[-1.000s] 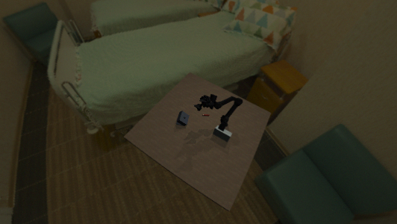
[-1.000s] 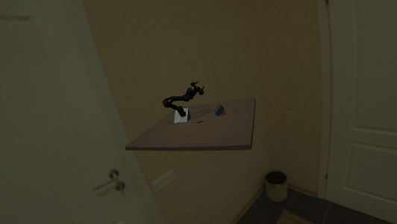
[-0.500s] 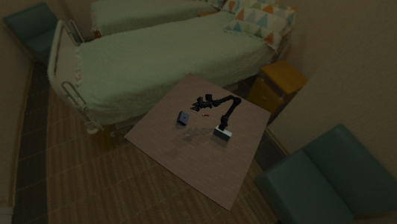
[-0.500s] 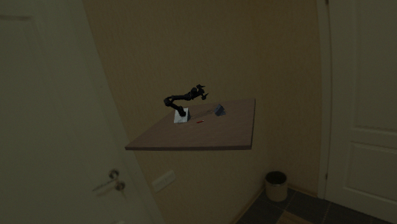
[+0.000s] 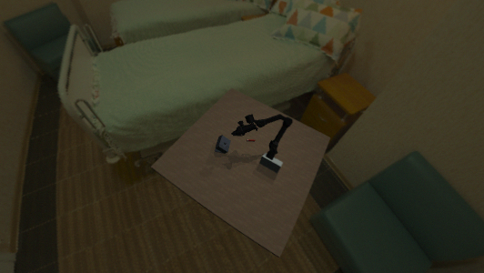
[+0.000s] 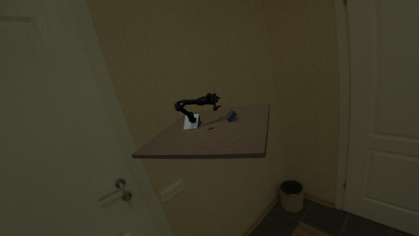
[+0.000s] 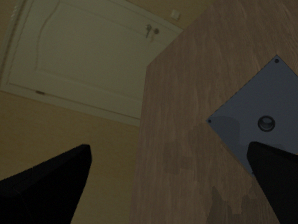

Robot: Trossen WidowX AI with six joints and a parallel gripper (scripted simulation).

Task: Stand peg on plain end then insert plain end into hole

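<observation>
Right now the red peg is 23 cm below my gripper tip, 18 cm to the right of it and 10 cm behind it. From my gripper tip the other things lie so: dark blue sloped panel: 18 cm below, 8 cm ahead, 3 cm to the left.
</observation>
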